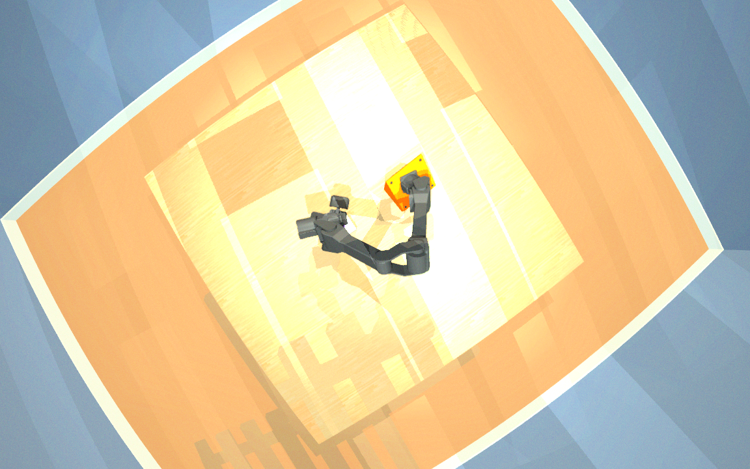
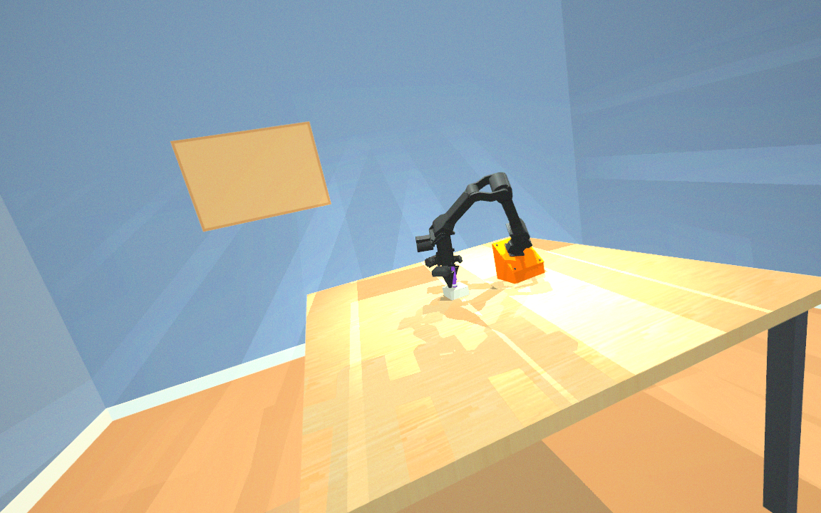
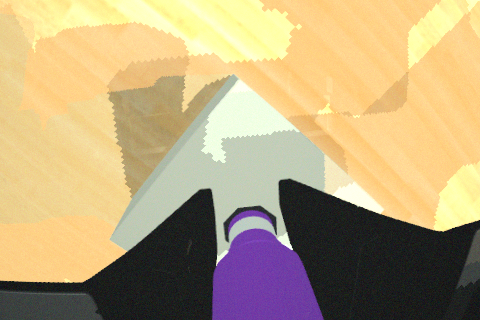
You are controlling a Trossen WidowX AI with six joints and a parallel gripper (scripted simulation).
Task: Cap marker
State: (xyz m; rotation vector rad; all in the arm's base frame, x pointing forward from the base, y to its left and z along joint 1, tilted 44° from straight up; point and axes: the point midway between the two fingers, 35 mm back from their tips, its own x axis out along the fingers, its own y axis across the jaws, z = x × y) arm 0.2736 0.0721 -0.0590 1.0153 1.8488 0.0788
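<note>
The white holder block is 20 mm below my gripper tip, 10 mm to the left of it and 10 mm behind it. Also, from my gripper tip: purple cap: 50 mm above, 10 mm to the left, 10 mm behind.
</note>
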